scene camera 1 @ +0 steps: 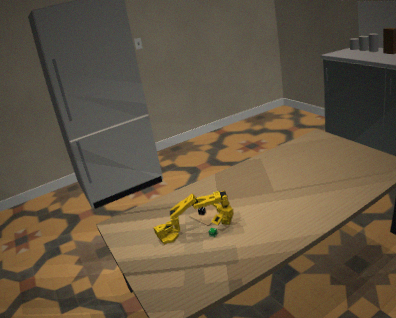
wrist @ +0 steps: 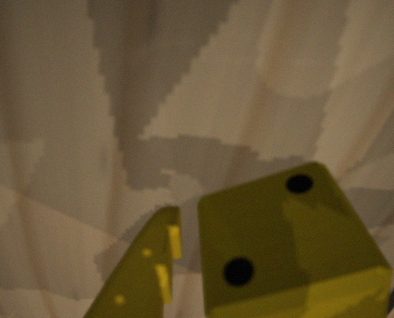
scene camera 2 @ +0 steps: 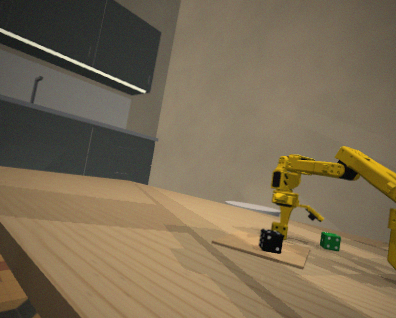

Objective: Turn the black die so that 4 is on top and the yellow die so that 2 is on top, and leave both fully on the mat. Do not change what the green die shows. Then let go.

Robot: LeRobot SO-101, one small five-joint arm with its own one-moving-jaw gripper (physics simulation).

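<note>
The black die [scene camera 1: 201, 211] [scene camera 2: 271, 241] stands on the thin wooden mat [scene camera 2: 295, 256]; its top number is too small to read. The yellow die [scene camera 2: 279, 229] is partly hidden behind the black die and beside the fixed jaw. In the wrist view the yellow die [wrist: 280, 235] shows a face with two pips and part of a brighter face below; I cannot tell which is on top, nor whether it is fully on the mat. My gripper [scene camera 2: 303, 228] [scene camera 1: 220, 222] is fully open and points down, its notched jaw left of the yellow die, apart from it.
The green die [scene camera 1: 213, 232] [scene camera 2: 330, 241] stands off the mat on the wooden table [scene camera 1: 300, 200], nearer the arm's base than the black die in scene camera 2; its side there shows four pips. The moving jaw hangs above the area between black and green dice.
</note>
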